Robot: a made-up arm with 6 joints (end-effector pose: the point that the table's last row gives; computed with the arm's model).
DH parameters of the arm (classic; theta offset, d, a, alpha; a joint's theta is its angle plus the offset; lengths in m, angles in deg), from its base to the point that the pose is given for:
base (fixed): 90 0.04 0 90
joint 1: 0 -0.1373 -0.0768 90
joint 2: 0 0.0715 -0.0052 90
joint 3: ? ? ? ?
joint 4: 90 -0.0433 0.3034 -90
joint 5: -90 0.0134 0.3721 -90
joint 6: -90 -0.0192 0.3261 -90
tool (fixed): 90 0.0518 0 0
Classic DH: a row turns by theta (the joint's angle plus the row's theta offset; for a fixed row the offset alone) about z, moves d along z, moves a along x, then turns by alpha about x.
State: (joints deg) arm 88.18 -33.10 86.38 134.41 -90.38 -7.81
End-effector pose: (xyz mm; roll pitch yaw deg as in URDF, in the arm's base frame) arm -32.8 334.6 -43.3 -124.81 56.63 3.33
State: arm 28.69 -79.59 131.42 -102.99 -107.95 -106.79
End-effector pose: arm 64.6 -21.2 -184.6 147.53 -17.95 -17.04
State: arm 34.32 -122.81 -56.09 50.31 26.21 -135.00
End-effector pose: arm 235.5 -208.4 -322.6 128.86 -70.48 -167.45
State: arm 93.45 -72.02 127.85 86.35 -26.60 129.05
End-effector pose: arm -617.5 350.4 -213.4 153.58 11.40 26.84
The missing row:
joint 3: 0 0.1027 -0.0324 90
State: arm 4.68 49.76 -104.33 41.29 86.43 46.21
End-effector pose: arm -439.3 625.4 -769.1 82.16 15.13 -137.85
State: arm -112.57 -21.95 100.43 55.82 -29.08 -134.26
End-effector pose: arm -512.2 109.8 177.7 -92.21 -36.24 -32.14
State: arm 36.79 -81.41 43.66 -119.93 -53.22 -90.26
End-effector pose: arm -273.2 77.8 -209.6 147.55 25.92 -13.84
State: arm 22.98 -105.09 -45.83 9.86 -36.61 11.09
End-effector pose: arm 347.7 41.1 -39.9 20.03 2.69 135.41
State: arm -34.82 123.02 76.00 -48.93 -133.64 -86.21
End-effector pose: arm 0.3 87.2 -279.1 63.94 72.66 142.43
